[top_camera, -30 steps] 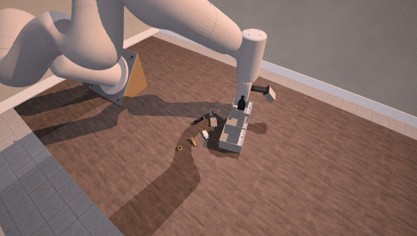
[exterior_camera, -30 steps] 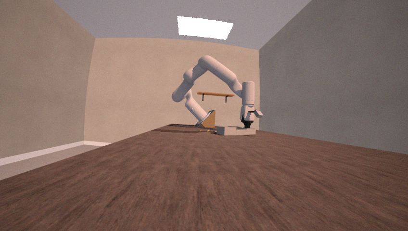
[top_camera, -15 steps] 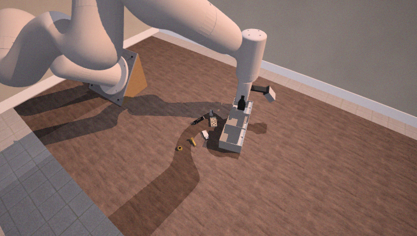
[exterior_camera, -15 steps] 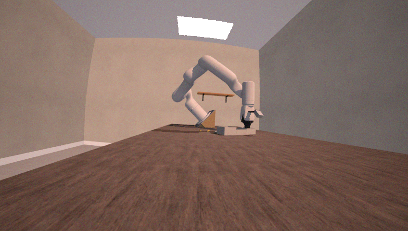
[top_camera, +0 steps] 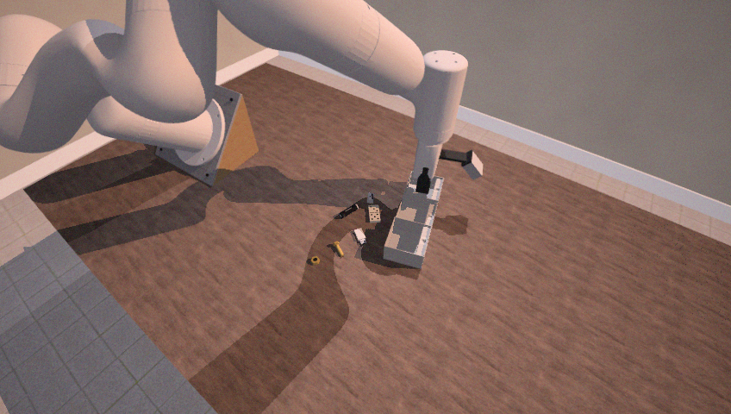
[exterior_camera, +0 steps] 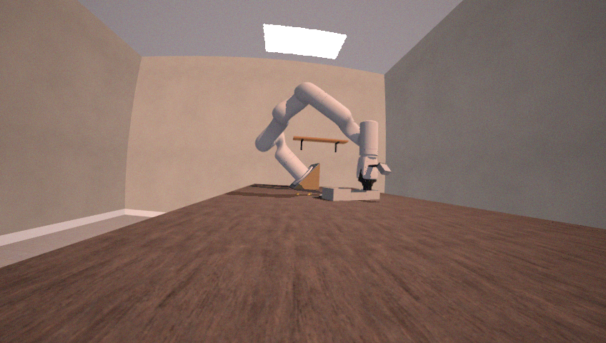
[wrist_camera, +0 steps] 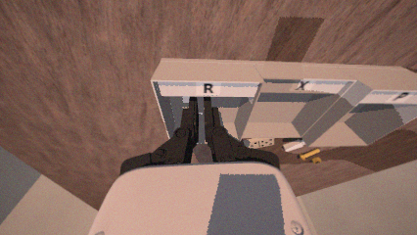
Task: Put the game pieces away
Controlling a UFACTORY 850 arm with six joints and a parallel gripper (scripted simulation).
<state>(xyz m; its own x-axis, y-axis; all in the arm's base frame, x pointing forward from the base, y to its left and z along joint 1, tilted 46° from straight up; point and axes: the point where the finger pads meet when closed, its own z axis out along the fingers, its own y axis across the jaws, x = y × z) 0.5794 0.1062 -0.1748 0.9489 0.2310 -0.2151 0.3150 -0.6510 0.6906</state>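
Now: the domino 60 mm behind my hand, 120 mm to the right of it and 30 mm below it. Also, from my hand: white usb stick 50 mm behind, 200 mm to the right, 30 mm below; then black marker-like stick 120 mm behind, 150 mm to the right, 30 mm below; then bin 30 mm ahead, 90 mm to the right, 10 mm below.
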